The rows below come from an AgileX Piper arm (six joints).
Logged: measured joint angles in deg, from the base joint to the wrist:
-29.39 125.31 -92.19 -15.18 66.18 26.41
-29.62 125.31 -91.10 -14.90 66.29 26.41
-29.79 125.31 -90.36 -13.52 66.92 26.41
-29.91 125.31 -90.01 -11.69 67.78 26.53
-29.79 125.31 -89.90 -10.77 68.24 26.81
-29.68 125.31 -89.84 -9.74 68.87 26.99
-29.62 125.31 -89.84 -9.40 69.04 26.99
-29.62 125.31 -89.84 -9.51 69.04 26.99
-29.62 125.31 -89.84 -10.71 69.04 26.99
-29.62 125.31 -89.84 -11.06 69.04 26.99
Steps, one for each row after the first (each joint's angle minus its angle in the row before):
-0.23 0.00 1.09 0.28 0.11 0.00
-0.17 0.00 0.74 1.38 0.63 0.00
-0.12 0.00 0.35 1.83 0.86 0.12
0.12 0.00 0.11 0.92 0.46 0.28
0.11 0.00 0.06 1.03 0.63 0.18
0.06 0.00 0.00 0.34 0.17 0.00
0.00 0.00 0.00 -0.11 0.00 0.00
0.00 0.00 0.00 -1.20 0.00 0.00
0.00 0.00 0.00 -0.35 0.00 0.00

